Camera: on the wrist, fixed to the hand. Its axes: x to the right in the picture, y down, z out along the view.
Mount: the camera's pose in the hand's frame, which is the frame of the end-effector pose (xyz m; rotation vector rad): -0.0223 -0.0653 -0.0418 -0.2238 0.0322 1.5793
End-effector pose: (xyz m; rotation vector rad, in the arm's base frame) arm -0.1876 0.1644 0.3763 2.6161 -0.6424 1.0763
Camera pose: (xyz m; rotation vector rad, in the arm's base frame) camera -0.1956 0.2441 0.3862 -1.3490 2.4561 -0.9941
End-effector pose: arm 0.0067 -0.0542 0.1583 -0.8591 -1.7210 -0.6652
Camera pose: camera -0.0186 -0.1301 0.1478 -1.9253 -0.5054 0.2393
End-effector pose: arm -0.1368 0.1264 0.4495 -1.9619 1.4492 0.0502
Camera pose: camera -0.1041 0.1315 0.5231 -0.4816 2.6762 0.8718
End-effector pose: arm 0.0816 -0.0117 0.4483 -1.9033 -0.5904 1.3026
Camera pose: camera 0.1142 -0.0006 0.5213 2.0611 -0.9069 -1.6577
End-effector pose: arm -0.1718 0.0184 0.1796 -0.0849 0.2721 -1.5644
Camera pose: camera -0.2444 0.0448 0.1565 -0.0004 0.3884 0.0349
